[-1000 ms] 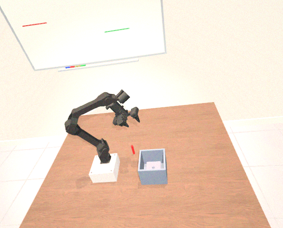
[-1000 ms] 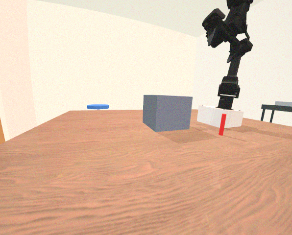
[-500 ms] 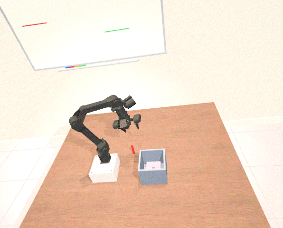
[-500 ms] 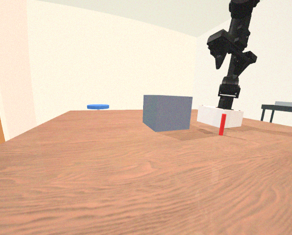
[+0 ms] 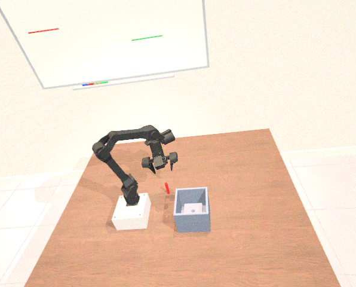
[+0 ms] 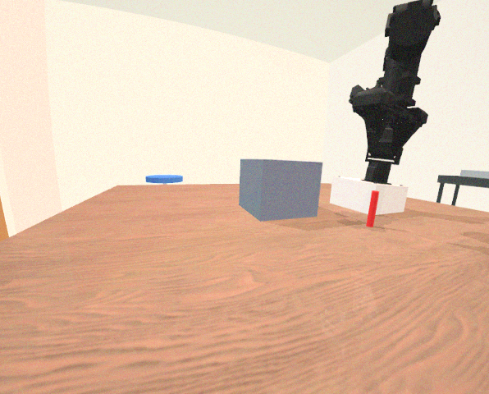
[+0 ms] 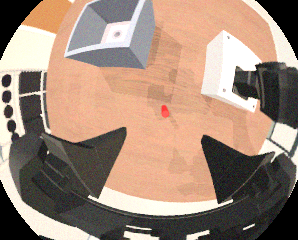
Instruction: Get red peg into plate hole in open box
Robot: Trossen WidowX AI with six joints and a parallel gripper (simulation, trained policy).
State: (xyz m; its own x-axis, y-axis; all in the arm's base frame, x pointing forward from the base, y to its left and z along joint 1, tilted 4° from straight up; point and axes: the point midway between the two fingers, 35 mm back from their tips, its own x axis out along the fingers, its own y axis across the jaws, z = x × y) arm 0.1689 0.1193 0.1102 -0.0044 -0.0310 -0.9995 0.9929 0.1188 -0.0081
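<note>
My gripper tip is 120 mm above the red peg.
</note>
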